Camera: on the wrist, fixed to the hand. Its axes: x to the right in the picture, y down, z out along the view.
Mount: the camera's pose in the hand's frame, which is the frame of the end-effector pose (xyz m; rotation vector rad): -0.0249 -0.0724 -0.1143 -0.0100 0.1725 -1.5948
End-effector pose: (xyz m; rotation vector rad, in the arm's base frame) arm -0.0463 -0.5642 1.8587 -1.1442 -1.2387 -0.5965
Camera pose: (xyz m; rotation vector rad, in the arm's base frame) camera -0.0683 -0.6996 1.8695 0.1506 -1.8214 -1.7861
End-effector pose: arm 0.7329 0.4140 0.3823 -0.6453 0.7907 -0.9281
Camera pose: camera 0.5982 0.3860 0.3822 -1.2237 0.2861 -2.4316
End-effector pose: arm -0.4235 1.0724 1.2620 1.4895 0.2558 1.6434
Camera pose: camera -0.4939 1.1424 1.1668 0.6286 1.1504 0.4180
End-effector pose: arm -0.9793 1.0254 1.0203 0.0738 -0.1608 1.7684
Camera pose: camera -0.8990 1.0324 0.9088 0.0202 0.0390 0.1774
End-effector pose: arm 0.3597 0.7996 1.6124 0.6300 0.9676 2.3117
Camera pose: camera 0.3314 0.7702 1.4810 -0.3502 0.9407 0.9101
